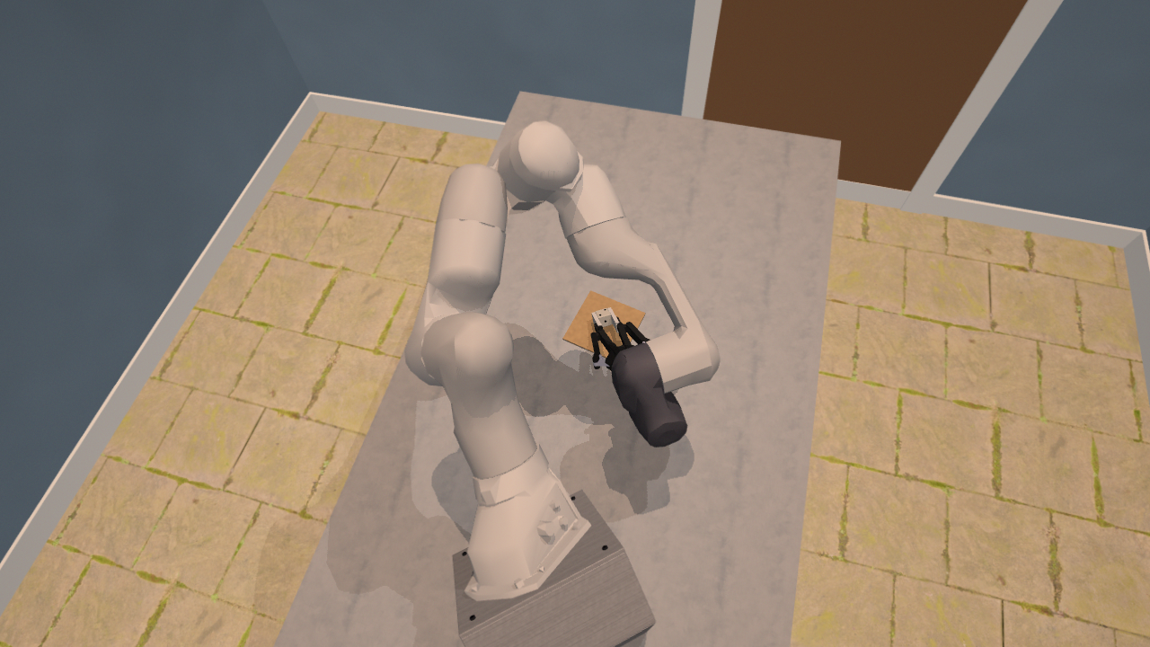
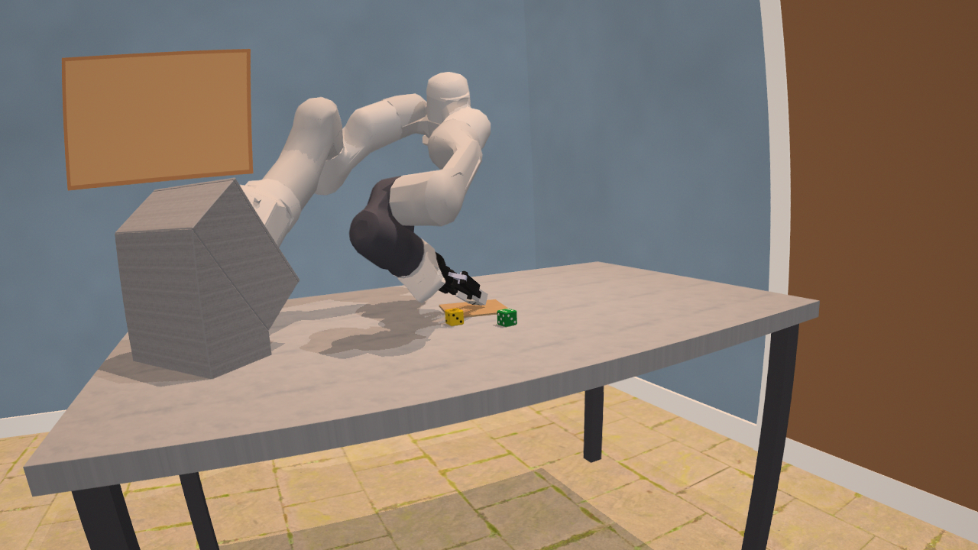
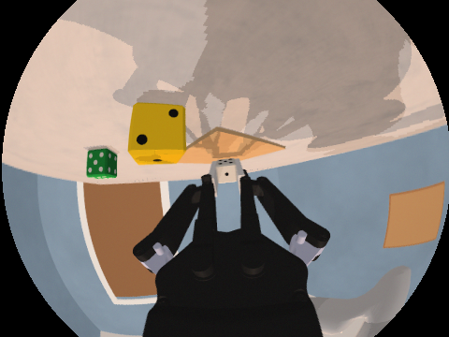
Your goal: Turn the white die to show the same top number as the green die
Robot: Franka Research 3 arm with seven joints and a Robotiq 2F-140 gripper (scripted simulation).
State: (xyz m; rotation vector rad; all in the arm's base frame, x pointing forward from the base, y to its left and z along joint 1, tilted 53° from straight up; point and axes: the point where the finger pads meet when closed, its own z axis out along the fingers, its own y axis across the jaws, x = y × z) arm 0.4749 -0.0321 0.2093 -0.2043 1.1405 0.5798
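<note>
The white die lies 1 cm to the left of my hand, 1 cm below it and 1 cm ahead of it. From my hand the other things lie so: mat (3 cm below, 1 cm to the left, 1 cm ahead); then yellow die (11 cm to the right, 6 cm behind, 2 cm below); then green die (16 cm to the right, 3 cm ahead, 2 cm below).
</note>
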